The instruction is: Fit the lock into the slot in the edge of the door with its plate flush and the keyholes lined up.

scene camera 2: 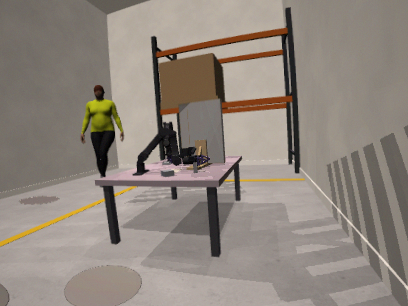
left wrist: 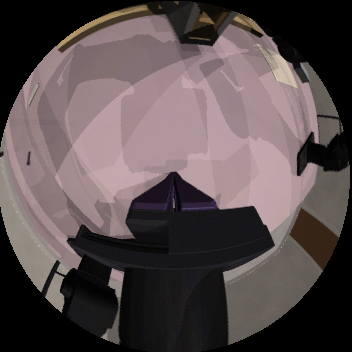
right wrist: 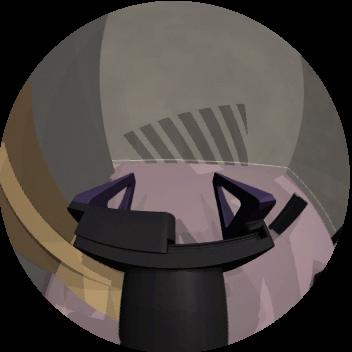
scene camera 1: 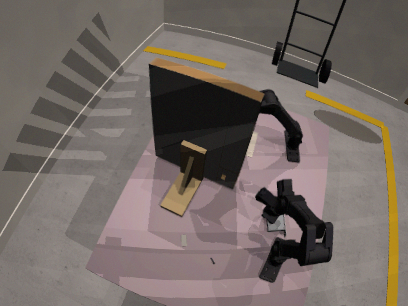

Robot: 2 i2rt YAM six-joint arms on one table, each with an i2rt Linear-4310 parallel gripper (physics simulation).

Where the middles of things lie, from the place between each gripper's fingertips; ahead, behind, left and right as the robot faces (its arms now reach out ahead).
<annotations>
The wooden bracket point(scene camera 1: 193, 157) is 90 mm behind my right hand, 190 mm to the left of it and 30 mm above it. From my right hand the other things lie so: dark door point(scene camera 1: 217, 114) (90 mm behind, 190 mm to the left, 210 mm above).
Now: the wooden bracket 340 mm ahead of my left hand, 120 mm to the right of it and 90 mm above it. From my left hand the other things lie so: dark door: 340 mm ahead, 120 mm to the right, 270 mm above.
</annotations>
